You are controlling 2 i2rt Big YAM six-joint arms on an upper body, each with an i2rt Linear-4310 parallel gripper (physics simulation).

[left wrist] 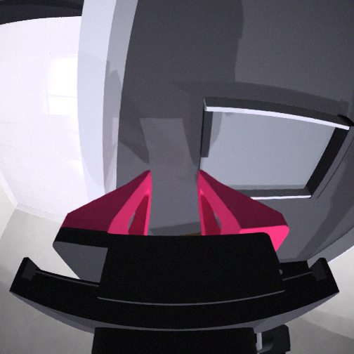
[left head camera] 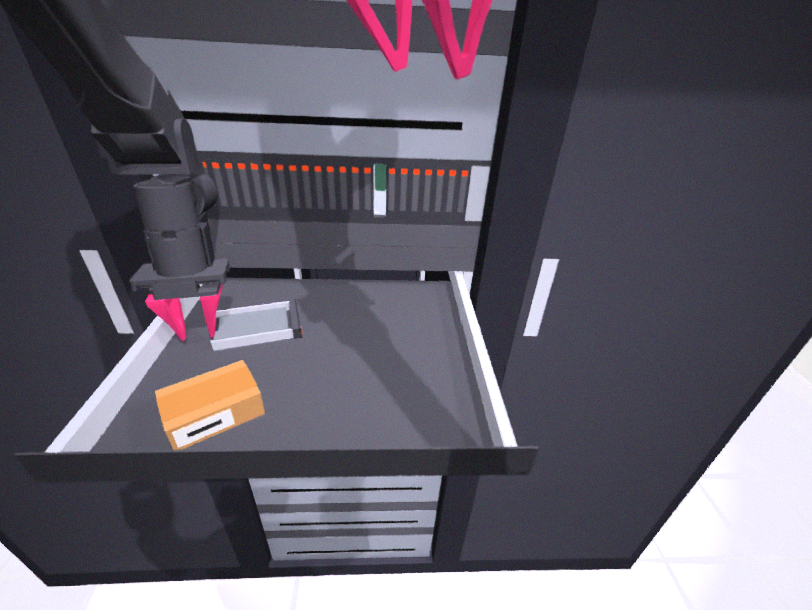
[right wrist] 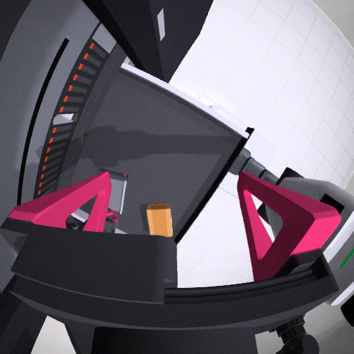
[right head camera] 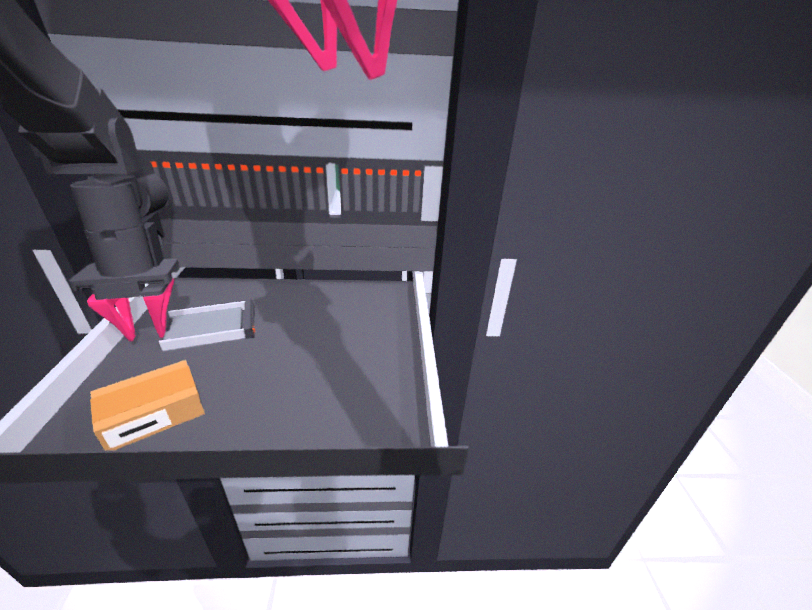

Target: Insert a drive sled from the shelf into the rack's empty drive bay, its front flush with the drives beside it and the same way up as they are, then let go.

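Frame: origin at the left arm's base, x left, y back, z up, level; centimetres.
Where they show: left gripper, fingertip midpoint: point(left head camera: 198, 337) point(right head camera: 147, 337); right gripper, fingertip midpoint: point(left head camera: 428, 73) point(right head camera: 351, 73).
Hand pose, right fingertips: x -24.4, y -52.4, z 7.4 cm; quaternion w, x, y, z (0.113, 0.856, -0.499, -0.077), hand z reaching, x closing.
Note:
Things, the pixels of their top centre, and the offset from my right fingertips. "pt": a spot on its surface instead.
- drive sled, top centre: point(left head camera: 257, 318) point(right head camera: 209, 318) dy -6.9, dx +22.1, dz -32.3 cm
- pulled-out dark shelf, surface spot: point(left head camera: 393, 461) point(right head camera: 323, 461) pt dy +16.9, dx +2.6, dz -32.1 cm
- empty drive bay, top centre: point(left head camera: 380, 144) point(right head camera: 337, 144) dy -26.2, dx +4.5, dz -11.8 cm
- orange box, top centre: point(left head camera: 207, 391) point(right head camera: 144, 391) dy +9.1, dx +22.9, dz -30.6 cm
A drive sled point(left head camera: 256, 323) point(right head camera: 206, 323) point(left wrist: 270, 150) point(right wrist: 116, 195), a shallow pale tray with a dark, orange-marked front, lies flat on the pulled-out dark shelf point(left head camera: 393, 461) point(right head camera: 328, 461). In the head views its front points right. The empty drive bay point(left head camera: 380, 196) point(right head camera: 333, 193) point(right wrist: 63, 119) is a narrow upright slot, white and green inside, in the row of drives point(left head camera: 282, 187) point(right head camera: 229, 187). My left gripper point(left head camera: 197, 338) point(right head camera: 147, 338) point(left wrist: 174, 177) is partly open and empty, low beside the sled's rear end. My right gripper point(left head camera: 431, 72) point(right head camera: 351, 72) point(right wrist: 173, 178) is wide open and empty, high up.
An orange box point(left head camera: 210, 400) point(right head camera: 147, 403) point(right wrist: 160, 220) with a white label lies on the shelf in front of the sled. White side walls point(left head camera: 482, 367) point(right head camera: 429, 367) edge the shelf. Dark cabinet panels with white handles point(left head camera: 541, 295) point(right head camera: 502, 295) stand at either side.

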